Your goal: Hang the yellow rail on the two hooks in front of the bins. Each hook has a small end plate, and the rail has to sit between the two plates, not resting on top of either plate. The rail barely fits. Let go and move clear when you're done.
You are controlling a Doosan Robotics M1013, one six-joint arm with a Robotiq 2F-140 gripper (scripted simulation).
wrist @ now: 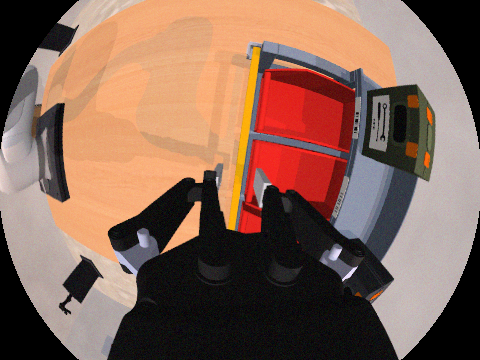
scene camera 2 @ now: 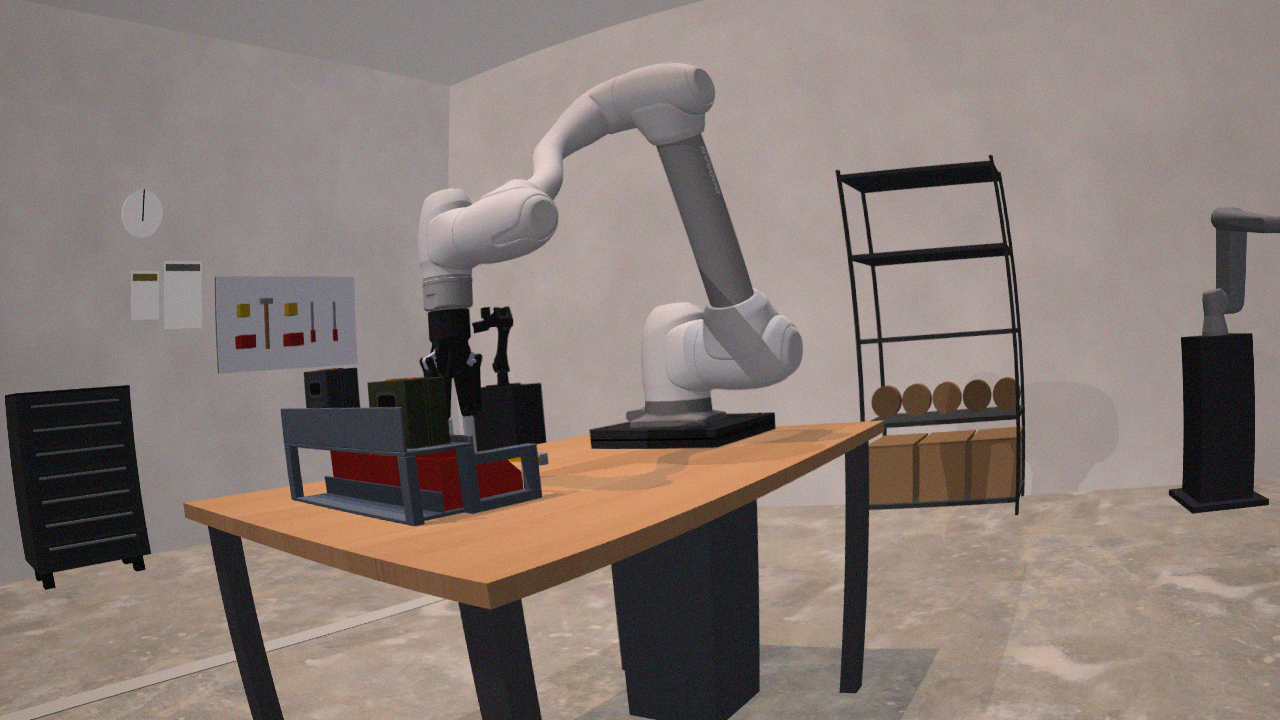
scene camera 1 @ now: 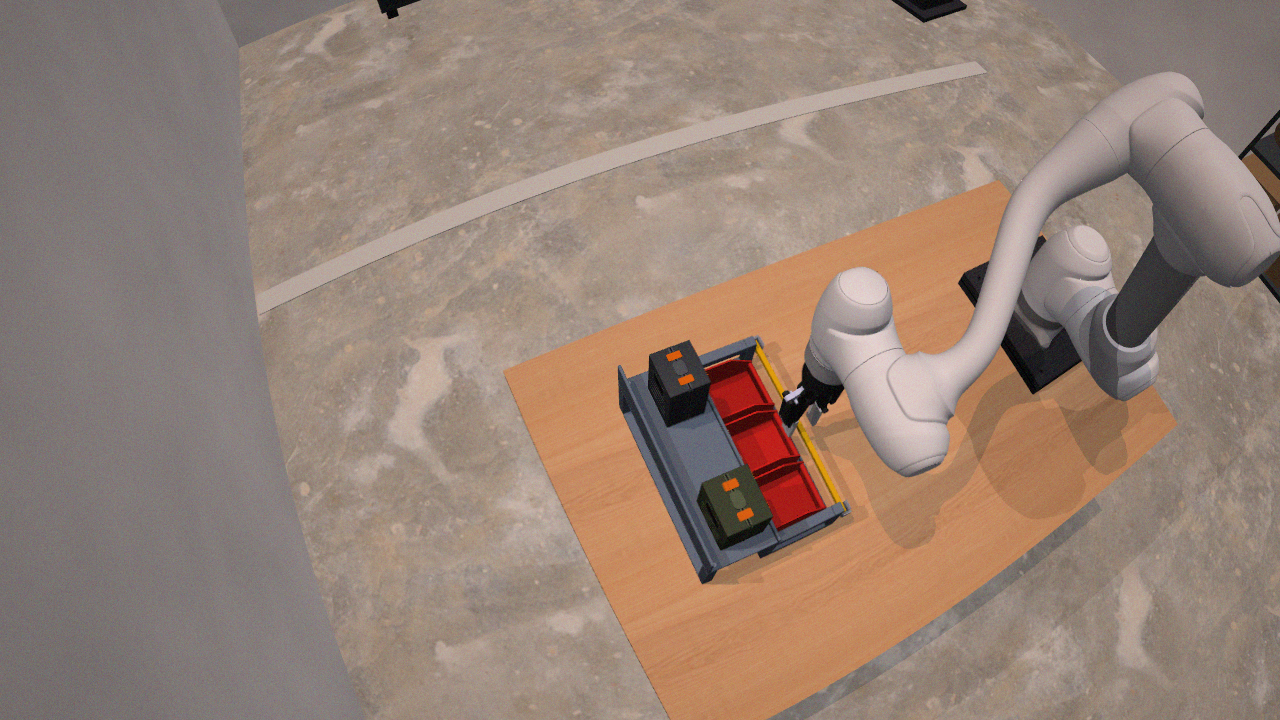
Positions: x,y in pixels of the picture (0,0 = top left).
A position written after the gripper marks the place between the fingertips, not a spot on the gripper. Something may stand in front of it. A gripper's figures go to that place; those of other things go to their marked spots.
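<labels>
A yellow rail (wrist: 249,99) sits 21 cm from the lens, while the gripper (wrist: 238,175) is 22 cm from the lens.
</labels>
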